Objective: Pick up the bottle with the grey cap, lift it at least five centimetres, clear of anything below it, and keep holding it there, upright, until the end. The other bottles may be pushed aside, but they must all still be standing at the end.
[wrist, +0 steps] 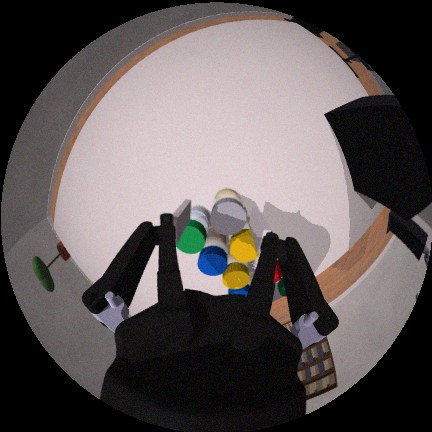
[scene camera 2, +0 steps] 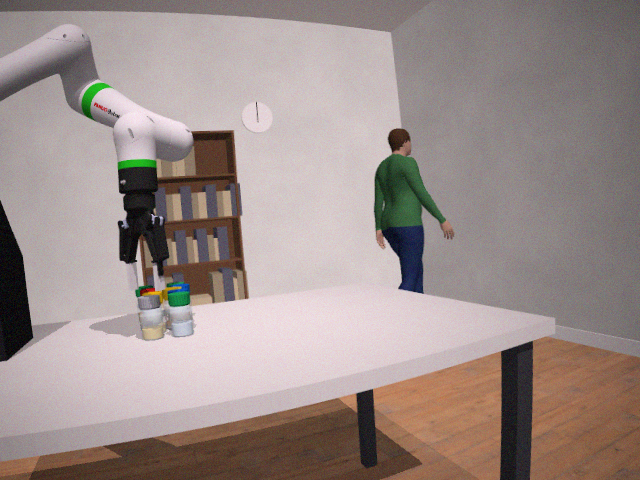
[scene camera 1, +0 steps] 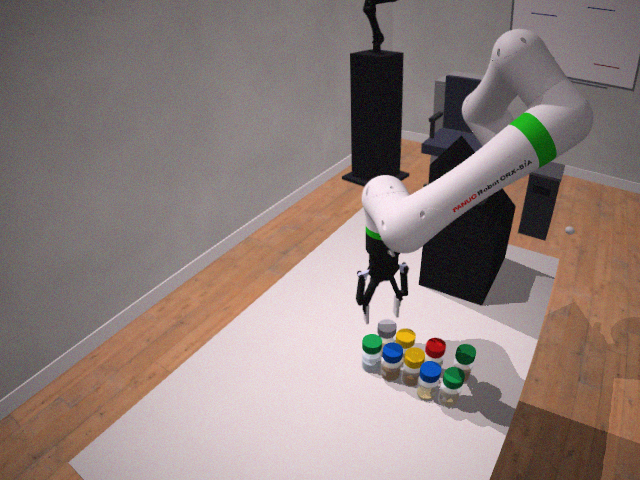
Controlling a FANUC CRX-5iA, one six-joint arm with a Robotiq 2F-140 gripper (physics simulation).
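Places are measured from the arm's base along level axes (x ahead, y left, z up), in millimetres.
Where they show: gripper, between the fingertips: (wrist: 220, 212) (scene camera 2: 146, 290) (scene camera 1: 381, 317).
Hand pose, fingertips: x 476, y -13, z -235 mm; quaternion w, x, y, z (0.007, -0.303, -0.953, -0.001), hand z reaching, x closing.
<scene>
After its pixels a point has its place.
The bottle with the grey cap (scene camera 1: 386, 328) {x 486, y 14, z -254 mm} (scene camera 2: 149, 301) {x 480, y -18, z -262 mm} (wrist: 228, 215) {x 472, y 4, z -254 mm} stands upright on the white table (scene camera 1: 248, 382) {x 818, y -212, z -358 mm} (scene camera 2: 336, 351) {x 857, y -291, z -359 mm} (wrist: 200, 110) {x 425, y -188, z -359 mm}, at the end of the group nearest the robot's base. My gripper (scene camera 1: 381, 311) {x 476, y -13, z -235 mm} (scene camera 2: 146, 277) {x 476, y -13, z -235 mm} (wrist: 220, 212) {x 476, y -13, z -235 mm} is partly open and empty, pointing down, with its fingertips a little above cap height. In the wrist view the grey cap lies between the lines of the two fingers. A green-capped bottle (scene camera 1: 371, 343) {x 558, y 16, z -253 mm} (scene camera 2: 179, 298) {x 552, y -16, z -263 mm} (wrist: 191, 237) {x 541, y 9, z -254 mm}, a blue-capped one (scene camera 1: 392, 352) {x 551, y 80, z -253 mm} (wrist: 212, 260) {x 535, y 66, z -254 mm} and a yellow-capped one (scene camera 1: 405, 337) {x 483, y 76, z -254 mm} (wrist: 243, 245) {x 474, y 62, z -254 mm} stand close beside it.
Farther along stand another yellow-capped bottle (scene camera 1: 414, 357) {x 530, y 136, z -254 mm} (wrist: 236, 275) {x 514, y 120, z -254 mm}, a red-capped one (scene camera 1: 435, 347) {x 466, y 162, z -254 mm}, another blue-capped one (scene camera 1: 430, 371) {x 547, y 195, z -254 mm} and two more green-capped ones (scene camera 1: 453, 377) {x 529, y 254, z -254 mm} (scene camera 1: 465, 353) {x 437, y 240, z -254 mm}. All are upright. A black block (scene camera 1: 460, 258) {x 123, y 52, z -199 mm} (scene camera 2: 12, 299) {x 128, y 21, z -232 mm} (wrist: 385, 150) {x 130, y 8, z -190 mm} stands on the table.
</scene>
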